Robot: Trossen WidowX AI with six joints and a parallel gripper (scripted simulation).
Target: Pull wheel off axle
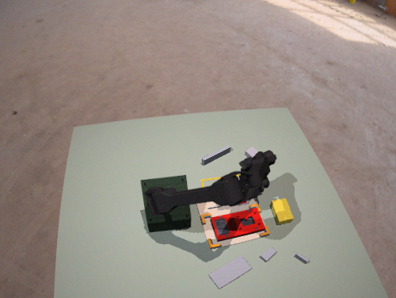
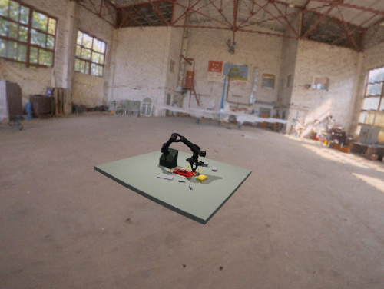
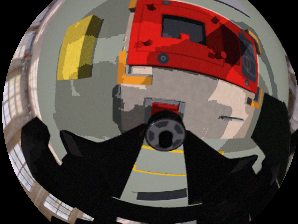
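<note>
Right now the dark grey wheel is right at my gripper tip. Round my gripper tip: grey bar 26 cm to the left, 8 cm behind, 2 cm below; then yellow block 17 cm ahead, 8 cm to the right, 3 cm below; then upright axle 1 cm below.
</note>
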